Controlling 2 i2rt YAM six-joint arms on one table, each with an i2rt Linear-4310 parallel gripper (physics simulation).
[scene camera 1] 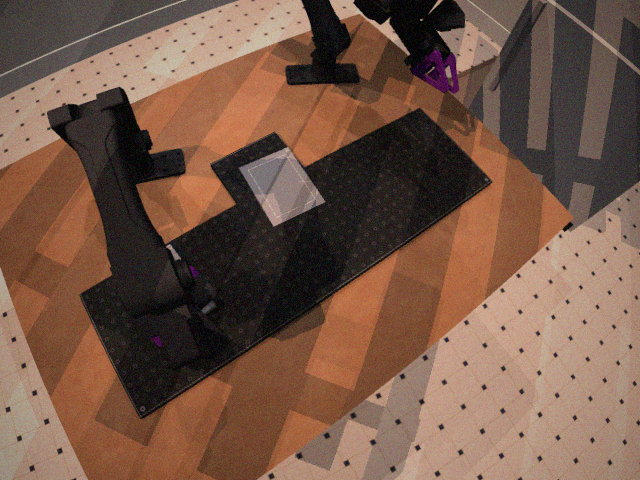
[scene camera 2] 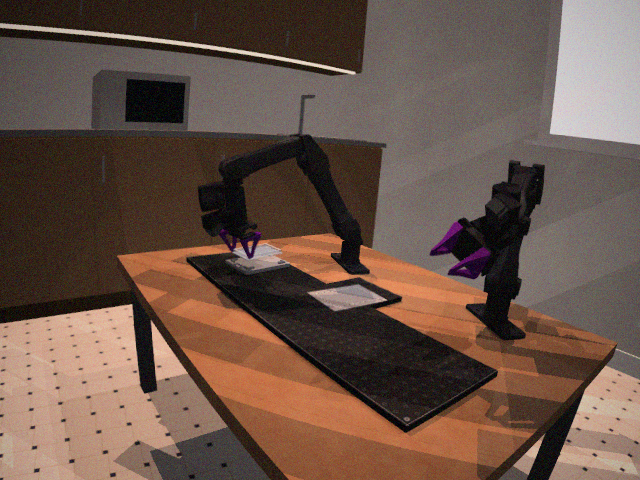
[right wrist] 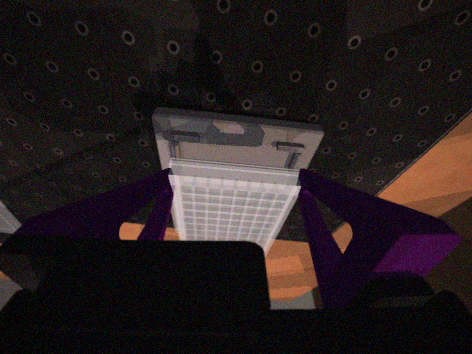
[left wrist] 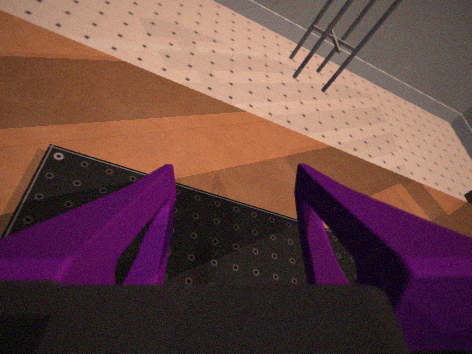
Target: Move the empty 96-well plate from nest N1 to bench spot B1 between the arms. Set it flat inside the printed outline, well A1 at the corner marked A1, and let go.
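Frame: origin at the left arm's base, x ahead, y left, z up, level; centimetres.
Seen in the pictures: left gripper, between the fingertips: (scene camera 1: 451,91) (scene camera 2: 439,262) (left wrist: 235,177); right gripper, between the fingertips: (scene camera 2: 241,254) (right wrist: 235,176); left arm's base, origin of its link: (scene camera 1: 322,75) (scene camera 2: 493,321); right arm's base, origin of its link: (scene camera 1: 142,170) (scene camera 2: 349,264).
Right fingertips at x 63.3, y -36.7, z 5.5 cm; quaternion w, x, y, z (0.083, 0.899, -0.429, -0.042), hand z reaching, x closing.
Observation:
Offsets run from my right fingertips to a thing's top centre. "pt": to the spot under its first point. Level surfaces: height alone.
My right gripper (scene camera 1: 175,306) (scene camera 2: 240,244) (right wrist: 235,176) is shut on the clear 96-well plate {dz +1.1, dx -4.8, dy -3.1 cm} (scene camera 2: 258,250) (right wrist: 233,207), gripping its two long sides. The plate hangs level, a little above the grey nest N1 {dz -2.4, dx -5.0, dy -3.3 cm} (scene camera 2: 269,265) (right wrist: 236,133), at the far left end of the black perforated board {dz -4.2 cm} (scene camera 1: 392,175) (scene camera 2: 371,350) (left wrist: 213,236) (right wrist: 95,76). In scene camera 1 my right arm hides the plate. The pale B1 spot {pt dz -4.0, dx -26.8, dy +21.5 cm} (scene camera 1: 281,186) (scene camera 2: 345,296) with its printed outline lies bare on the board's tab between the arms. My left gripper (scene camera 1: 439,71) (scene camera 2: 457,255) (left wrist: 235,177) is open and empty, held high beyond the board's other end.
The board lies on an orange wooden table {dz -5.5 cm} (scene camera 1: 361,310) (scene camera 2: 232,335). The right arm's base (scene camera 1: 165,164) (scene camera 2: 350,266) and the left arm's base (scene camera 1: 321,73) (scene camera 2: 493,320) stand behind the board, on either side of B1. Tiled floor lies beyond the table's edges.

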